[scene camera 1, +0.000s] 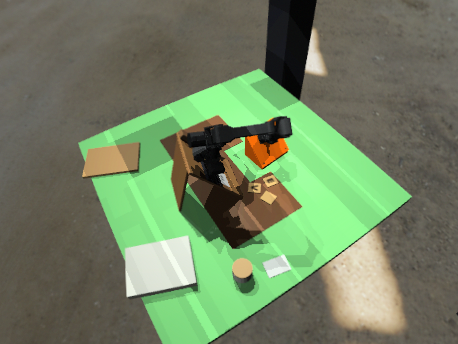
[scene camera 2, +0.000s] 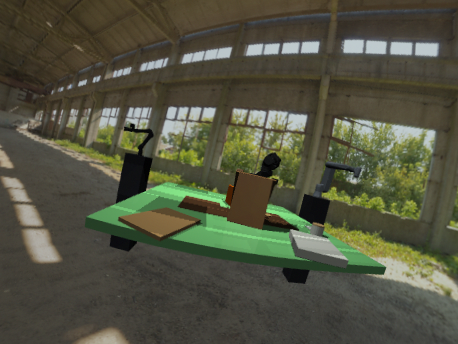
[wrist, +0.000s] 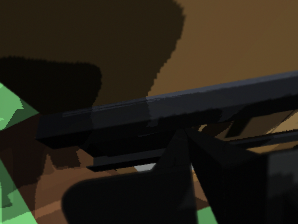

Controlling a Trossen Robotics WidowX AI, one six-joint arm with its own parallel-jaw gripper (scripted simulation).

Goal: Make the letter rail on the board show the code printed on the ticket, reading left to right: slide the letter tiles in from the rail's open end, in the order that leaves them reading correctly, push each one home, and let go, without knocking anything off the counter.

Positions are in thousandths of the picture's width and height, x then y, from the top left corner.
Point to a tan slab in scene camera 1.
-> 226, 469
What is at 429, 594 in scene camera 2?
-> A brown mat.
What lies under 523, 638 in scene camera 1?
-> A brown mat.
